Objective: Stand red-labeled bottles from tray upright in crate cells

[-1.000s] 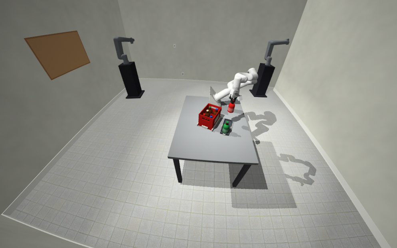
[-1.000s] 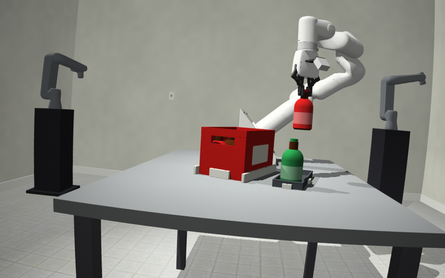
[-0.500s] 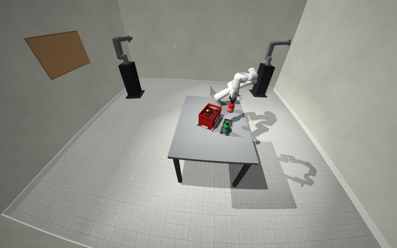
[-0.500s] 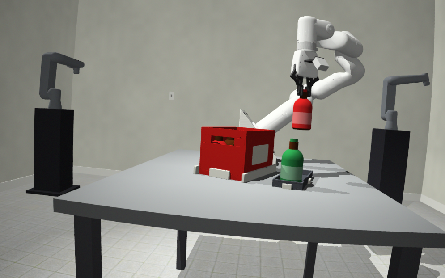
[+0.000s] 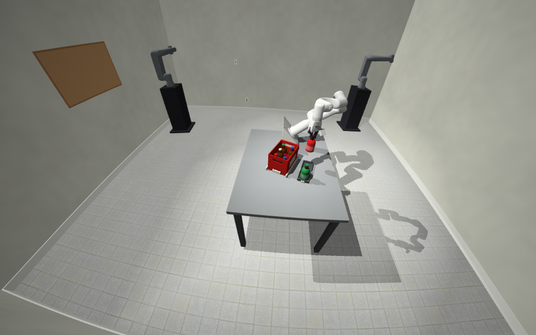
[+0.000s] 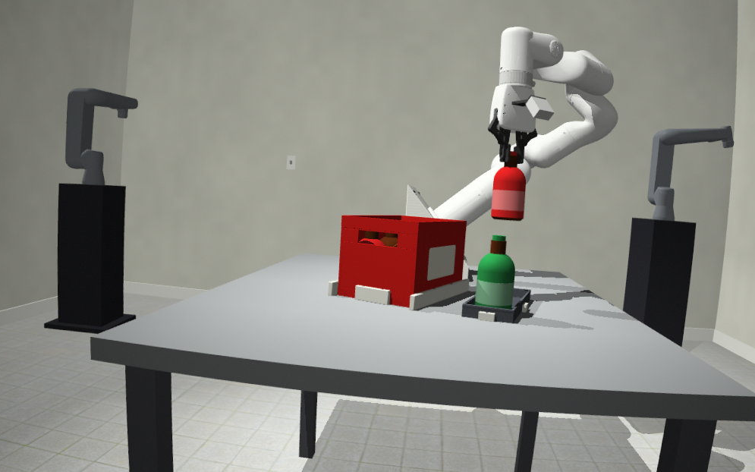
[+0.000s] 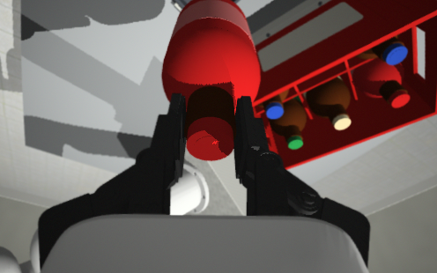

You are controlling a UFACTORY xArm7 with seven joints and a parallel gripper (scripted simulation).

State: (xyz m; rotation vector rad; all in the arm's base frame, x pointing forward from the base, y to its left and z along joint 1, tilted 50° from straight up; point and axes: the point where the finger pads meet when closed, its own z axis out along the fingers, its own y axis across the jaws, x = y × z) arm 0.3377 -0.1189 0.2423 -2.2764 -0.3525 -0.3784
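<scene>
Now: the red-labeled bottle 7 cm below my hand. The rest, counted from my hand: dark tray: 8 cm ahead, 2 cm to the right, 32 cm below; red crate: 3 cm behind, 22 cm to the right, 25 cm below; green bottle: 16 cm ahead, 6 cm to the right, 25 cm below.
</scene>
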